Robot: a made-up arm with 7 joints.
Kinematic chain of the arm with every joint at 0, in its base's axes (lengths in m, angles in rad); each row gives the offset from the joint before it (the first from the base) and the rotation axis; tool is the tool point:
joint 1: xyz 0 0 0.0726 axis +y
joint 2: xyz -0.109 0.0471 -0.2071 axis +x
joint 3: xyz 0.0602 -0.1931 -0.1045 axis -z
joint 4: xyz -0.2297 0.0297 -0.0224 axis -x
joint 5: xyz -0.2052 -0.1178 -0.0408 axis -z
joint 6: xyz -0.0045 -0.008 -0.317 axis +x
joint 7: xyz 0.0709 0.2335 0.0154 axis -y
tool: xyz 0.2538 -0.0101 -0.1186
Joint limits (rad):
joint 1: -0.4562..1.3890
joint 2: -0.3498..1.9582
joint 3: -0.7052..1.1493
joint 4: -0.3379..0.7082
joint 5: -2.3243..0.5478
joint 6: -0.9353..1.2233
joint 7: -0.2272..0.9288
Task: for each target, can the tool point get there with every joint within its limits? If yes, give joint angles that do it. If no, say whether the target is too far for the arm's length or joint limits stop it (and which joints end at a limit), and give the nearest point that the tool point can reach.
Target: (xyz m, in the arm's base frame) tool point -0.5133 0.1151 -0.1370
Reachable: yes | joints 0.7787 0.9016 0.9406 0.0544 0.2627 0.9653 0.7054
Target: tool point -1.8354 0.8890 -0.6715
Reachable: no: too far | nearest point -1.1583 0.5399 -0.3970 | short by 0.810 m
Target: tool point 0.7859 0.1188 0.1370
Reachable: no: joint limits stop it (at a limit: joint 1, joint 2, joint 3, joint 4) | nearest point 0.5073 0.2560 0.2063 | short by 0.318 m
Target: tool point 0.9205 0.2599 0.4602
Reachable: no: joint limits stop it (at a limit: joint 1, joint 2, joint 3, joint 4) | nearest point 0.5404 0.3461 0.3786 | short by 0.398 m
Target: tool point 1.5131 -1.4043 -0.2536
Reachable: no: too far | nearest point 0.4349 -0.7305 -0.3937 | short by 1.279 m
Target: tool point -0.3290 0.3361 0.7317
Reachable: yes | joints 1.2447 1.5482 0.1658 -0.2125 -2.0011 0.4291 0.6794
